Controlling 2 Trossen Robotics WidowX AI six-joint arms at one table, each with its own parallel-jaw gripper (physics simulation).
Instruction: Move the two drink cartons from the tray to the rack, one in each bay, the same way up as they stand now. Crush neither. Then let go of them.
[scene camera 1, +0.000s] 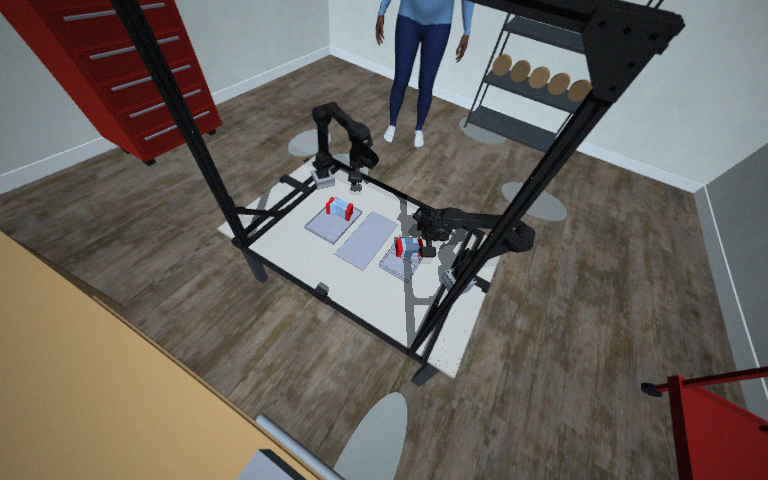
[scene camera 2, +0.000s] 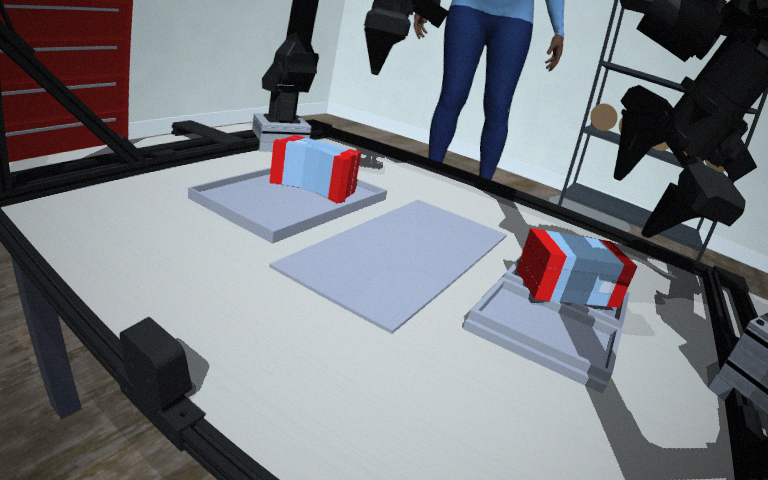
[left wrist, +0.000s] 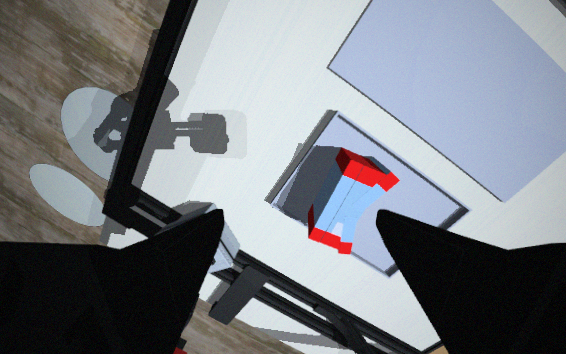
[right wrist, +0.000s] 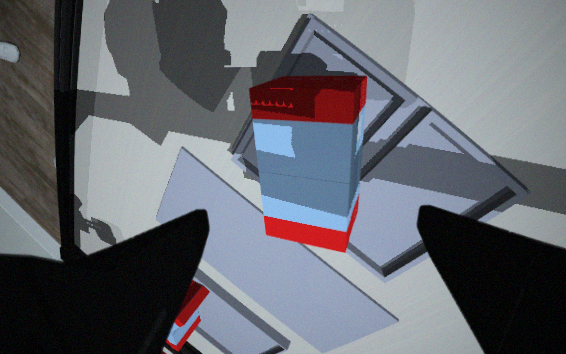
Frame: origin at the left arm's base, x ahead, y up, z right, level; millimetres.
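Seen in the pictures: left gripper, fingertip midpoint: (scene camera 2: 375, 69) (left wrist: 300, 216); right gripper, fingertip midpoint: (scene camera 1: 418, 240) (scene camera 2: 630, 205) (right wrist: 312, 218); left arm's base, origin of the base link: (scene camera 1: 322, 174) (scene camera 2: 281, 119).
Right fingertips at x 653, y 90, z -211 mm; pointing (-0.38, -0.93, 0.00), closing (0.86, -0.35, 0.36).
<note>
Pixels of each thing's top centre, then the offset from my right fingertips to it. "*": a spot on its surface instead.
- tray, middle of its top: (scene camera 2: 292, 188) (left wrist: 368, 207) (right wrist: 208, 318) (scene camera 1: 334, 218) dx -361, dy -130, dz +257 mm
- rack, middle of its top: (right wrist: 356, 174) (scene camera 2: 562, 300) (scene camera 1: 404, 256) dx -14, dy -126, dz +38 mm
- black block, surface spot: (scene camera 2: 155, 362) (scene camera 1: 322, 295) * dx +33, dy -94, dz +459 mm
A red-ended, light-blue drink carton (scene camera 1: 339, 208) (scene camera 2: 308, 166) (left wrist: 345, 197) (right wrist: 194, 300) stands at the back of the tray (scene camera 1: 328, 227) (scene camera 2: 243, 200) (left wrist: 420, 210); one side looks bowed inward. The other carton (scene camera 1: 410, 247) (scene camera 2: 583, 268) (right wrist: 307, 165) is on the rack (scene camera 1: 396, 267) (scene camera 2: 538, 333) (right wrist: 400, 200), turned across its back bay and seemingly tilted; its underside is hidden. The front bay holds no carton. My left gripper (scene camera 1: 355, 188) (left wrist: 300, 216) is open and empty, high behind the tray. My right gripper (scene camera 2: 634, 204) (right wrist: 312, 218) is open, above and behind the rack's carton, apart from it.
A flat grey-blue plate (scene camera 1: 367, 240) (scene camera 2: 390, 266) (left wrist: 450, 85) (right wrist: 285, 250) lies between the tray and the rack. Black frame rails edge the table, with posts rising at its sides. A black block (scene camera 1: 321, 289) (scene camera 2: 155, 362) sits on the front rail. A person (scene camera 1: 421, 62) (scene camera 2: 489, 73) stands behind the table.
</note>
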